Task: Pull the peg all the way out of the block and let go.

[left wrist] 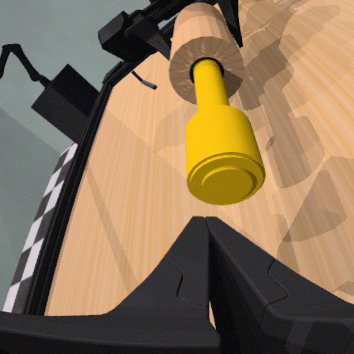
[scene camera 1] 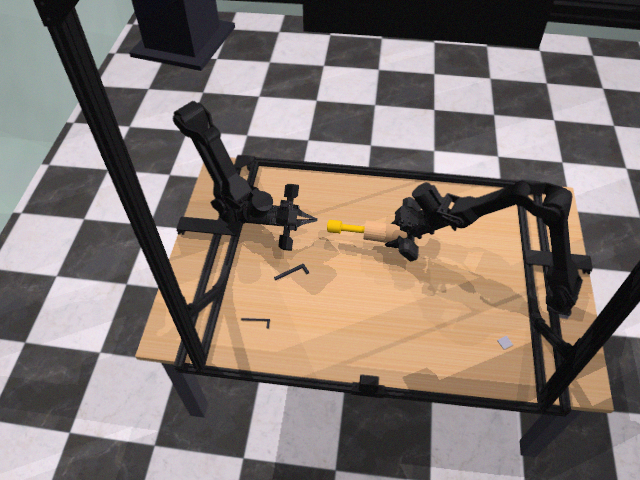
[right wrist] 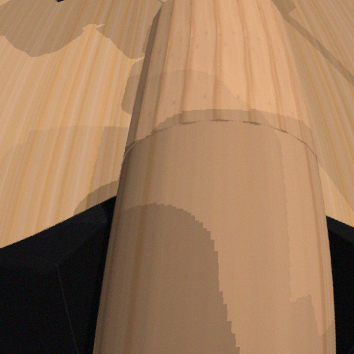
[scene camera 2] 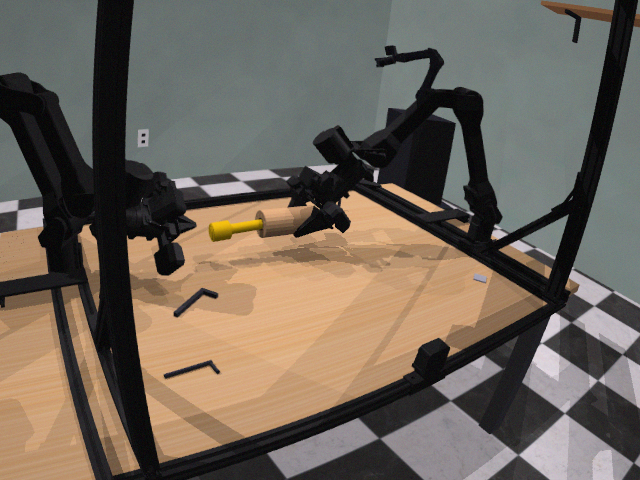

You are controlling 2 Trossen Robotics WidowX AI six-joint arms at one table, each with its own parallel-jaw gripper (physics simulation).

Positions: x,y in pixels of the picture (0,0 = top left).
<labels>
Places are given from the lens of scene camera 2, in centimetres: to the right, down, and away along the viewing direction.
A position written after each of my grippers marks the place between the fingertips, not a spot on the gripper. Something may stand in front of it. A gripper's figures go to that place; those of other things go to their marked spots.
my left gripper [scene camera 2: 195,225]: -24, -3, 88
my right gripper [scene camera 2: 287,229]: -7, -2, 100
yellow peg [scene camera 2: 218,231]: -19, -2, 89
</labels>
